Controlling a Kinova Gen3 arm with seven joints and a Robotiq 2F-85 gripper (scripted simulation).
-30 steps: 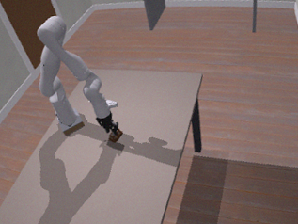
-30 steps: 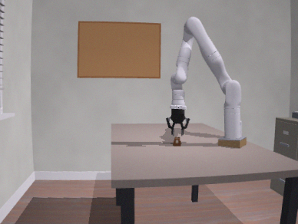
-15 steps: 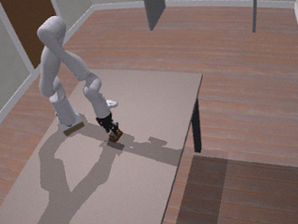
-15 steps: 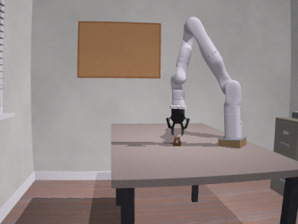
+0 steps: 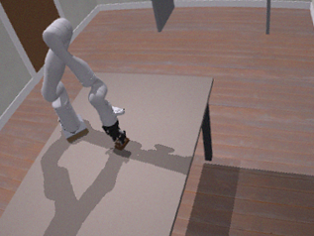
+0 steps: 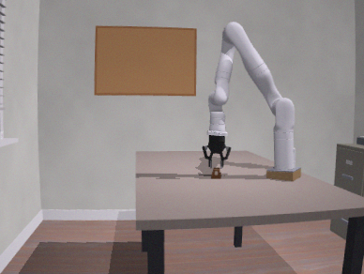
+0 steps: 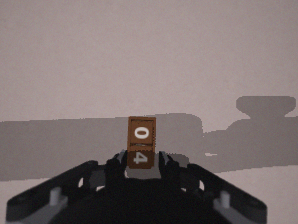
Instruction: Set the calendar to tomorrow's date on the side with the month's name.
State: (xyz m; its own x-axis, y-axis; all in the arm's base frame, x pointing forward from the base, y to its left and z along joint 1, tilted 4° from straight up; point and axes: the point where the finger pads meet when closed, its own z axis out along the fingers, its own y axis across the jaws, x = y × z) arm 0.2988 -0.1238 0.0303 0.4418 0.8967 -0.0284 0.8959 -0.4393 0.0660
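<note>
Right now the digit cube is 30 mm below my hand. From my hand the other things lie so: brown number cube 30 mm to the left, 30 mm below, 10 mm ahead; brown calendar tray 50 mm below, 20 mm to the left.
</note>
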